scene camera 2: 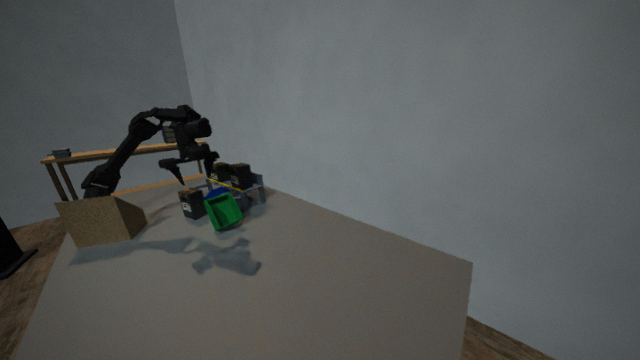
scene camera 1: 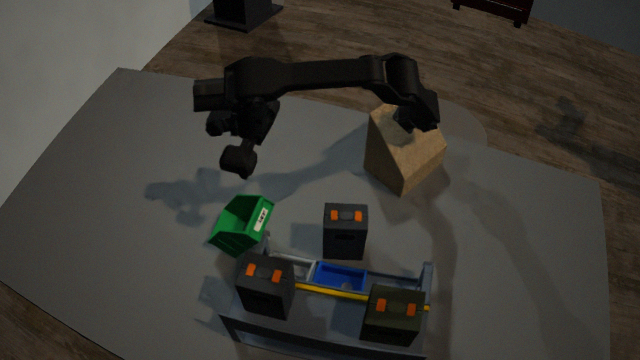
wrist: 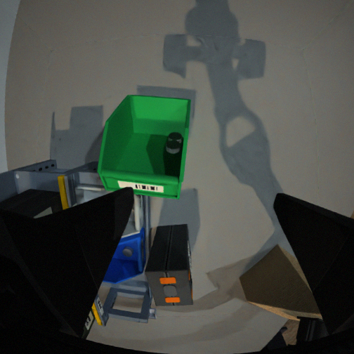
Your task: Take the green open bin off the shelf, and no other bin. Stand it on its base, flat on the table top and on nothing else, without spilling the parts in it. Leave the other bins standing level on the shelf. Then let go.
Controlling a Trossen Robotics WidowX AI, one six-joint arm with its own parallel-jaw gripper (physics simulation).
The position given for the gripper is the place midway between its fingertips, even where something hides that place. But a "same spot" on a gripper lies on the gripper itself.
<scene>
The gripper shows in scene camera 2, in scene camera 1 (251, 161) and in the wrist view. A green open bin shows in scene camera 2, in scene camera 1 (228, 235) and in the wrist view. One and the same spot on the gripper: (scene camera 2: 208, 162) is (wrist: 36, 237). The same spot on the green open bin: (wrist: 132, 154) is (scene camera 2: 228, 210).
</scene>
